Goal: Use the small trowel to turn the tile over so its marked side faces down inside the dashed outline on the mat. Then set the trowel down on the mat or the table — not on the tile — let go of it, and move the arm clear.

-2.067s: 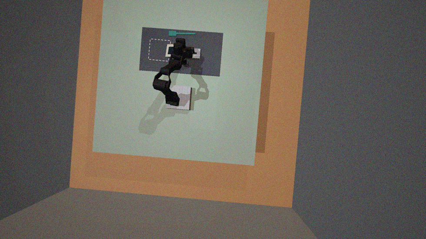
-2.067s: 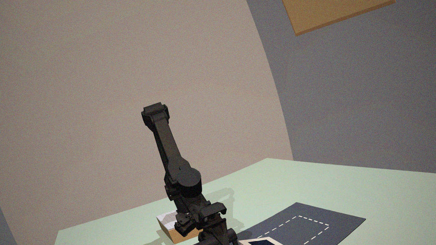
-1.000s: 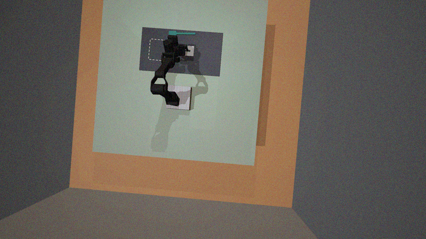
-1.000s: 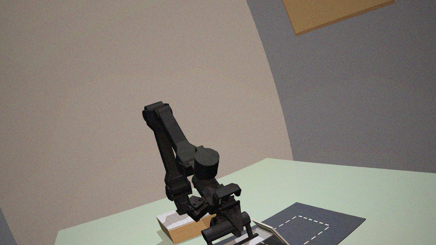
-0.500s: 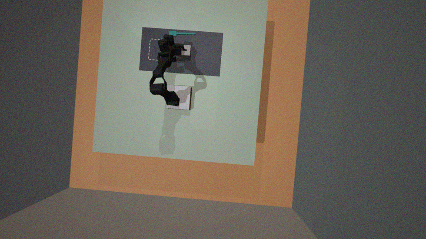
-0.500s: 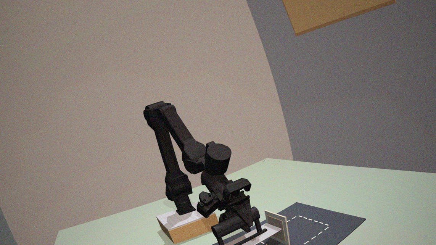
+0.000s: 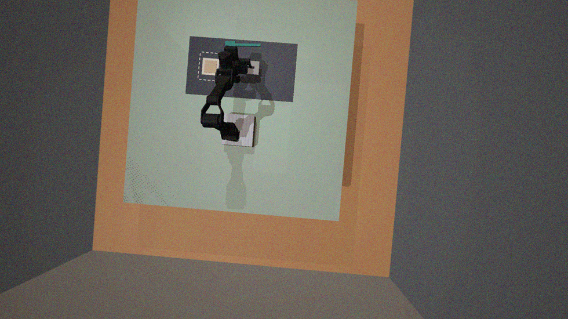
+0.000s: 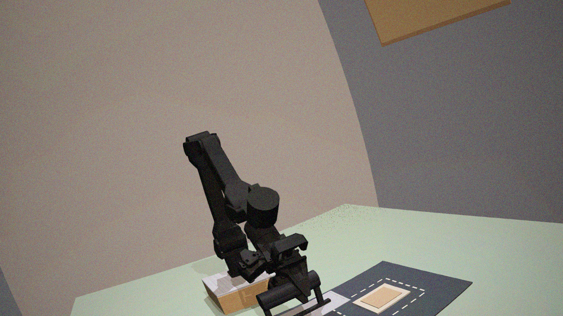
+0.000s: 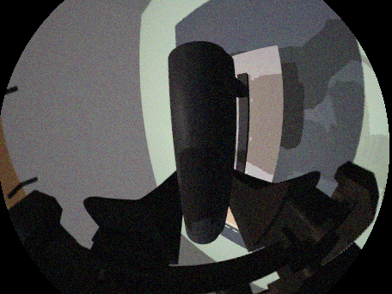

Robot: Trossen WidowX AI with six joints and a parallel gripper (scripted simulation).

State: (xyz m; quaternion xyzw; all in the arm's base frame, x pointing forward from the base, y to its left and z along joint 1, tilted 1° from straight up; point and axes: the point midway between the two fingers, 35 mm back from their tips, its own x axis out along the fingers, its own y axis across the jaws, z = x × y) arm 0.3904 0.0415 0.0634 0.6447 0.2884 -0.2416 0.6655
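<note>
Right now my gripper tip is 13 cm above the dark mat, 2 cm past it and 1 cm to the left of it. Round my gripper tip: tile (17 cm to the left, 11 cm below, 3 cm behind); then teal trowel (12 cm ahead, 11 cm below, 3 cm to the left).
</note>
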